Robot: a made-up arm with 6 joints.
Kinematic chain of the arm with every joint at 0, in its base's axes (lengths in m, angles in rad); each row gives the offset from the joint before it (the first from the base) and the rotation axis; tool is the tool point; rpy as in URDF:
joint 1: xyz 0 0 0.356 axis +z
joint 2: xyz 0 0 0 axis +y
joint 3: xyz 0.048 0 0.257 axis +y
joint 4: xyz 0.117 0 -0.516 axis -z
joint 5: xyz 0 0 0 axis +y
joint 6: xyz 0.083 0 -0.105 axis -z
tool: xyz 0 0 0 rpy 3.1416 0 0
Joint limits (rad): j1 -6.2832..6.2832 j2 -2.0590..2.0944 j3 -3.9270..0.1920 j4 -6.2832..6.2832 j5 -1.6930..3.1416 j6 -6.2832..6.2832
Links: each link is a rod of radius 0.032 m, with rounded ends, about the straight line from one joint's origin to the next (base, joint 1, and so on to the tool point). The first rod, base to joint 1, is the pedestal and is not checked.
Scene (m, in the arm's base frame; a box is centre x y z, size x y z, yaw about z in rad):
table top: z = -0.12
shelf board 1: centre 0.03 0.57 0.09 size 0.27 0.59 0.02 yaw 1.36
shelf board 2: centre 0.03 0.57 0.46 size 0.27 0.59 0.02 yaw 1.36
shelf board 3: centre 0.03 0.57 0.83 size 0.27 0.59 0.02 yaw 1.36
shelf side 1: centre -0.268 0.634 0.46 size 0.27 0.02 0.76 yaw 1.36
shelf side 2: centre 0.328 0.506 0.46 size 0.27 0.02 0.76 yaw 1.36
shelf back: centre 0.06 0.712 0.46 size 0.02 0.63 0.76 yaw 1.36
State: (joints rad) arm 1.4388 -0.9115 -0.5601 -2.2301 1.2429 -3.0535
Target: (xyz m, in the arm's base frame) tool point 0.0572 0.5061 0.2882
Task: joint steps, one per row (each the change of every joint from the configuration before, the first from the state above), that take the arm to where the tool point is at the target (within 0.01 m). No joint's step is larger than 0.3 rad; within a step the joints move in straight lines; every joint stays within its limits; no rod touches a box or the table.
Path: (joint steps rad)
1: 0.0644 -0.2322 0.1539 0.0369 0.1753 0.0000
2: 0.0645 -0.2322 0.1540 0.0369 0.1752 0.0000
3: 0.0644 -0.2322 0.1539 0.0369 0.1753 0.0000
4: 0.0840 0.2325 0.0901 0.0263 0.1526 0.0000
5: 0.0840 0.2325 0.0902 0.0263 0.1527 0.0000
6: 0.0840 0.2325 0.0901 0.0263 0.1527 0.0000
7: -0.0833 0.1213 -0.1412 -0.0506 -0.2729 0.0000
8: -0.0833 0.1213 -0.1413 -0.0505 -0.2729 0.0000
9: -0.0833 0.1213 -0.1412 -0.0505 -0.2729 0.0000
10: -0.0834 0.1214 -0.1412 -0.0505 -0.2728 0.0000

